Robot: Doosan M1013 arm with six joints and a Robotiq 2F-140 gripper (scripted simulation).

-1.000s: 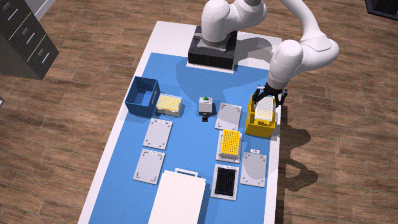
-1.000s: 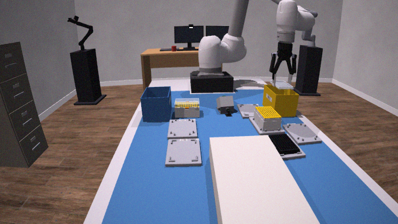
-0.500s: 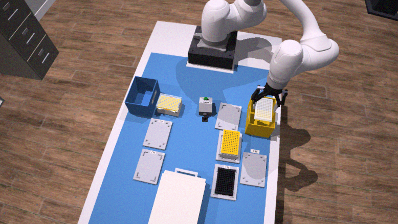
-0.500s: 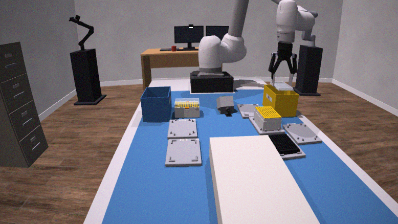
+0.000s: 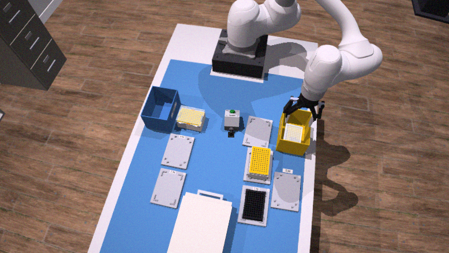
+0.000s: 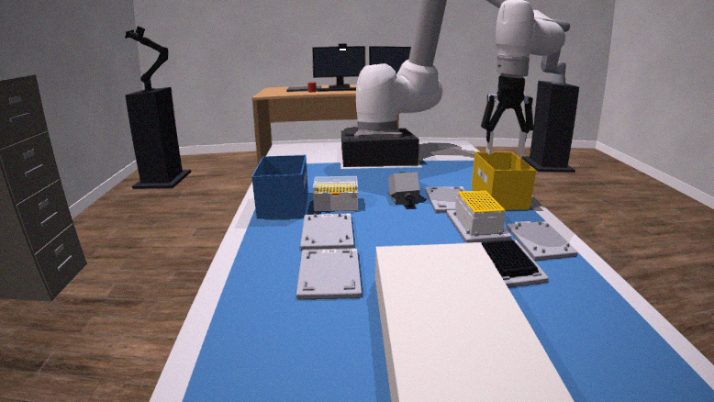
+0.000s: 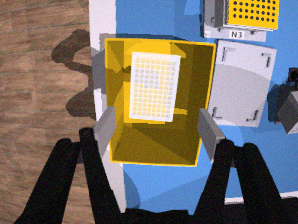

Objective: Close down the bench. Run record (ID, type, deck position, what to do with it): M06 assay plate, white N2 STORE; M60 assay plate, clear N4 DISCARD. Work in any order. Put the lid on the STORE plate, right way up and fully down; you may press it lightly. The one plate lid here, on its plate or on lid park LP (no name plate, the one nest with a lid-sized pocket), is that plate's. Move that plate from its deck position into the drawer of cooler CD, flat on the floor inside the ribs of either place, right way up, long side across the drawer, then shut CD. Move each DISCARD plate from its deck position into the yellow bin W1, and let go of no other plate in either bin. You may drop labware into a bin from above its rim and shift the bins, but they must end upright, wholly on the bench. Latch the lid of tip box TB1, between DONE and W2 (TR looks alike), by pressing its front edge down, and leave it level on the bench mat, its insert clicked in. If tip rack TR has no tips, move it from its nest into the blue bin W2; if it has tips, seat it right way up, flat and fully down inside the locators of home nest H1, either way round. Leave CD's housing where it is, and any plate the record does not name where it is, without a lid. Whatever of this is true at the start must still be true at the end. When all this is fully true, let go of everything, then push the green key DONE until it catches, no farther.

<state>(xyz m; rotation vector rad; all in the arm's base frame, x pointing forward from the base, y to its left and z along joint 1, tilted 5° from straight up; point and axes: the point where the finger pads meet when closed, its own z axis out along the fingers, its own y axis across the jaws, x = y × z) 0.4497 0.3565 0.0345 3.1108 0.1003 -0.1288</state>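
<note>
My hand is 18 cm short of the tip rack TR, 13 cm to the left of it and 11 cm above it. Round my hand: lid park nest: 2 cm ahead, 16 cm to the right, 16 cm below; yellow bin W1: 13 cm below; clear assay plate: 1 cm to the left, 16 cm below.
</note>
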